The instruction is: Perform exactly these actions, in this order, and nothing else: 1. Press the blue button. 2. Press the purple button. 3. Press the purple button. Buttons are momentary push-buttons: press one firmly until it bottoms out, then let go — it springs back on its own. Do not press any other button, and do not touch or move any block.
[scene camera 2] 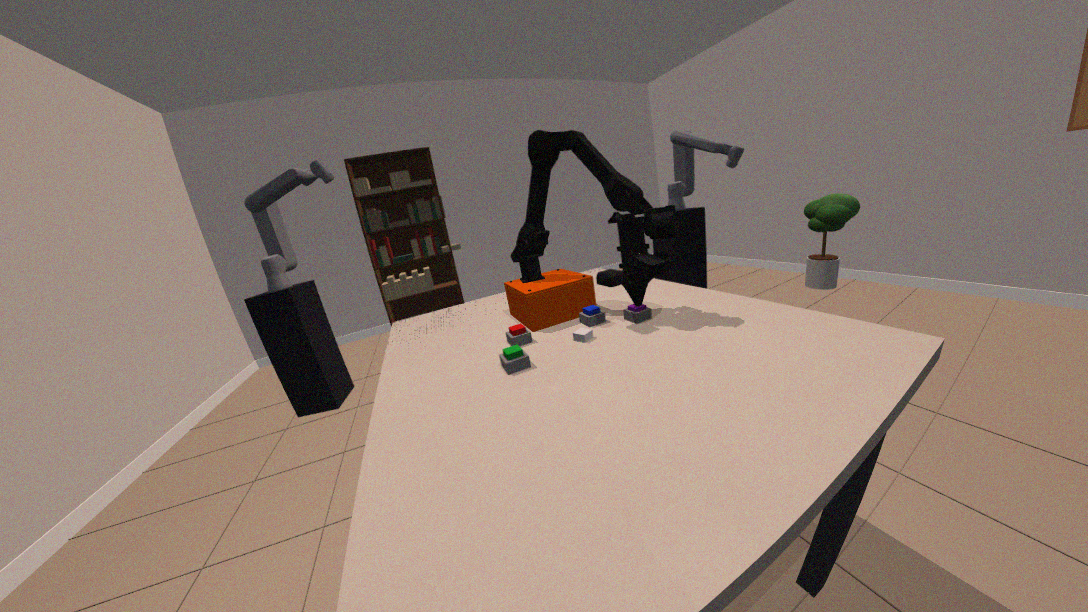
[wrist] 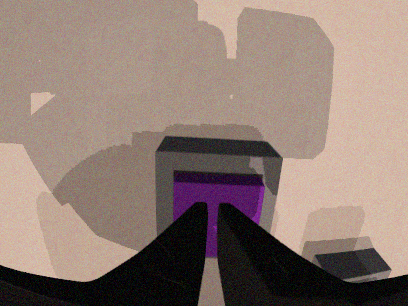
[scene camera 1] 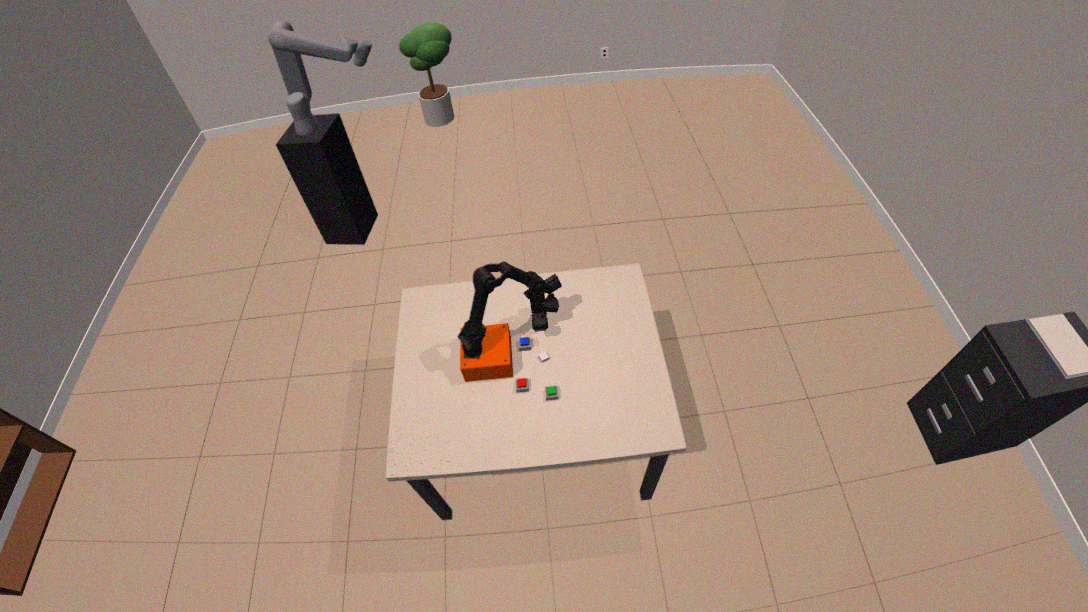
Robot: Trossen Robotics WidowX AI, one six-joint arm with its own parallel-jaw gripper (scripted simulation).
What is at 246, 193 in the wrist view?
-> A purple button.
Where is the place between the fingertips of the gripper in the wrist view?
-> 211, 214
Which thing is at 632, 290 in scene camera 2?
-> The gripper.
